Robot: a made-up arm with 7 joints.
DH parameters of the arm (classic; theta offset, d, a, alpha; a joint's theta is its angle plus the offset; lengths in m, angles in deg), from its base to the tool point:
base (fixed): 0 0.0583 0.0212 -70
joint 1: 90 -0.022 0.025 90
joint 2: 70 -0.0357 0.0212 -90
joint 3: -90 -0.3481 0.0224 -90
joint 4: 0 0.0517 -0.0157 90
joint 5: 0 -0.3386 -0.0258 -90
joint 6: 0 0.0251 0.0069 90
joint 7: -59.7 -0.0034 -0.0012 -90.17
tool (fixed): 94.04 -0.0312 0 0
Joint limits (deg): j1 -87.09..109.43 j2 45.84..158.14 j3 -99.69..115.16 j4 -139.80..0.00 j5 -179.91..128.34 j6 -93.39..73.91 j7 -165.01..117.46
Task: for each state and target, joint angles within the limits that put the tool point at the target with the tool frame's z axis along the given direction. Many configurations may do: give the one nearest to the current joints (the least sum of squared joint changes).
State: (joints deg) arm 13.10 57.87 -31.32 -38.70 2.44 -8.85 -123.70
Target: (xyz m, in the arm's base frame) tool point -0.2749 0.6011 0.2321 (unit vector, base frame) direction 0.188 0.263 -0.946
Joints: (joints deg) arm 62.33 81.00 16.92 -0.92 27.47 9.85 -91.19
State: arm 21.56 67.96 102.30 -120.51 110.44 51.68 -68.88
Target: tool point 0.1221 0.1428 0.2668 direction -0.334 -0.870 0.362
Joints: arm 23.59 85.38 75.40 -139.80 122.72 72.68 -80.70
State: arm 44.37 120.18 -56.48 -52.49 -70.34 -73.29 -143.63
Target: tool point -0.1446 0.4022 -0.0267 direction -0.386 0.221 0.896
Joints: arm 61.27 125.86 -84.01 -99.77 -31.48 -70.41 -116.35
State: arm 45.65 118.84 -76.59 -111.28 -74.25 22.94 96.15
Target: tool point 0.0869 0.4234 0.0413 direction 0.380 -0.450 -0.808
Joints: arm 56.18 151.29 -63.91 -100.00 -71.34 -0.56 97.94
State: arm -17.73 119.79 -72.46 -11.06 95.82 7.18 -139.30
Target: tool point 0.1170 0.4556 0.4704 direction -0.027 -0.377 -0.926
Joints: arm -14.13 150.24 -57.01 -56.52 105.15 52.09 -165.01
